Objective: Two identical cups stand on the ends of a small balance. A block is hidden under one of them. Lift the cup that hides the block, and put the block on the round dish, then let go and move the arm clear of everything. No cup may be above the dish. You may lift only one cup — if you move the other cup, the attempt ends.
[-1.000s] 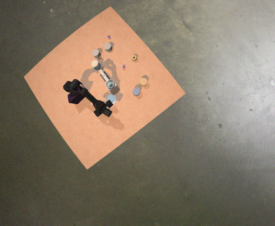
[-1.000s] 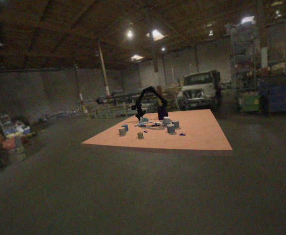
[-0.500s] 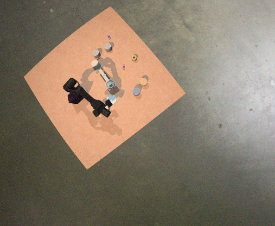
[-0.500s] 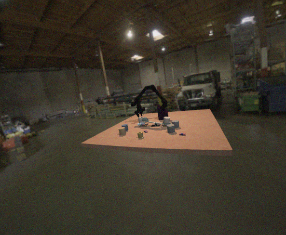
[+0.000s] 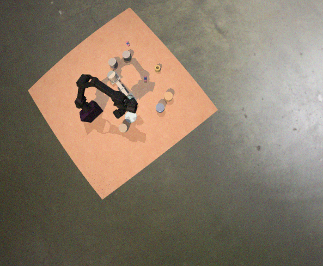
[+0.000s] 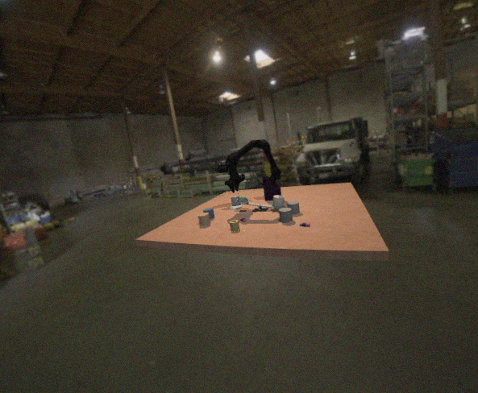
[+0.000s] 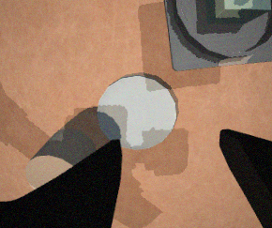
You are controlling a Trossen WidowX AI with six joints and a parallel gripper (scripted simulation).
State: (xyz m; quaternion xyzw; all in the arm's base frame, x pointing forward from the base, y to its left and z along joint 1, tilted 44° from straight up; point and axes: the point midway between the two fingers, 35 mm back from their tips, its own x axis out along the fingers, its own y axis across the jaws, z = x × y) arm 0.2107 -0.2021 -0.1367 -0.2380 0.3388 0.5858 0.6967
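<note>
Now: gripper tip 70 mm to the right of the teal block, 70 mm short of it and 40 mm above it. Round my gripper tip: cup (140 mm behind, 90 mm below, 70 mm to the right); balance beam (190 mm to the left, 90 mm below, 90 mm ahead); round pale dish (120 mm below, 30 mm to the right, 30 mm behind).
</note>
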